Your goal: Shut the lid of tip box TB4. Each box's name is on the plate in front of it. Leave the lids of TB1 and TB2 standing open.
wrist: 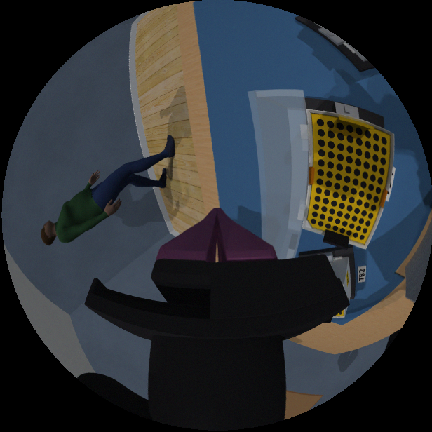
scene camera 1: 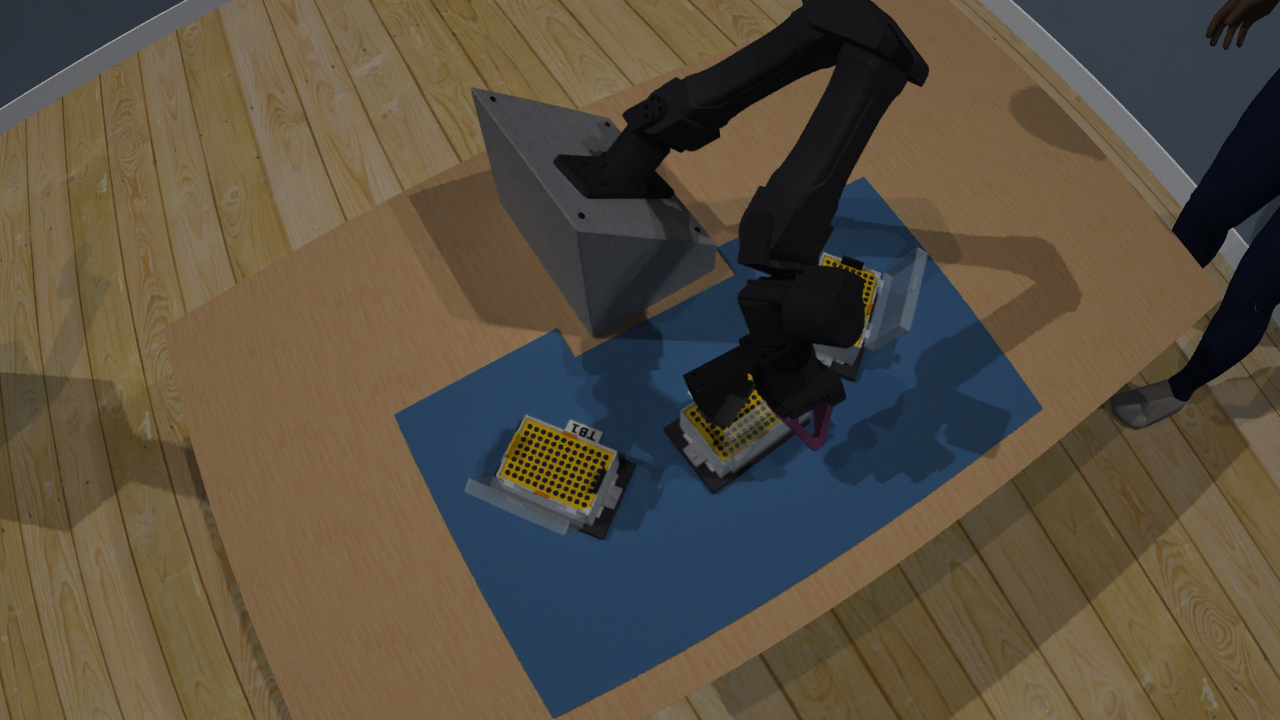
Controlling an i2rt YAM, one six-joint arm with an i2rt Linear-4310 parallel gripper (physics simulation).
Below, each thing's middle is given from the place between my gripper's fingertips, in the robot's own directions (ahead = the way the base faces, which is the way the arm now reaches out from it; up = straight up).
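Labels:
Taking the yellow tip rack (scene camera 1: 713, 434) as my reference, I find that my gripper is 6 cm above it, 2 cm to the left of it and 10 cm beyond it.

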